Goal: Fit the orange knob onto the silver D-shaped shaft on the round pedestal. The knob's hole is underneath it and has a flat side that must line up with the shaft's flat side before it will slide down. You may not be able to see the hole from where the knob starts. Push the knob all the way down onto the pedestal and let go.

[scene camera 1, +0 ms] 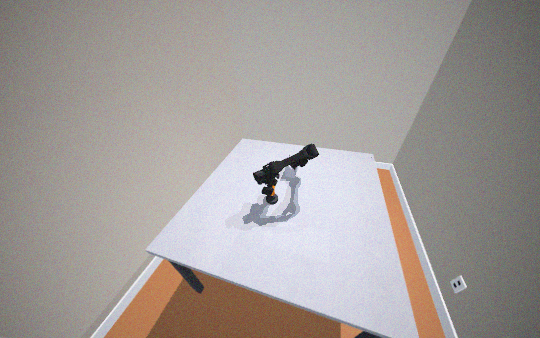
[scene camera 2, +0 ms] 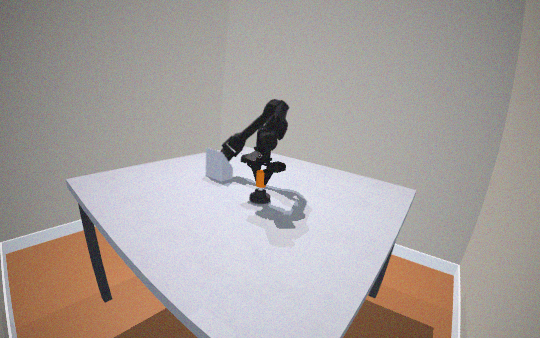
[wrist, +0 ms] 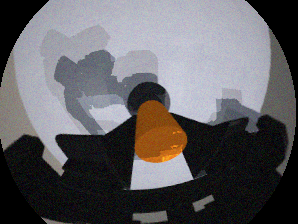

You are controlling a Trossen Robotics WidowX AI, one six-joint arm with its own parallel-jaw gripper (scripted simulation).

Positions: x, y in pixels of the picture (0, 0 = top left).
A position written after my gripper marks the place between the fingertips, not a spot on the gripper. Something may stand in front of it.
My gripper (scene camera 2: 261, 183) carries an orange knob (wrist: 159, 138).
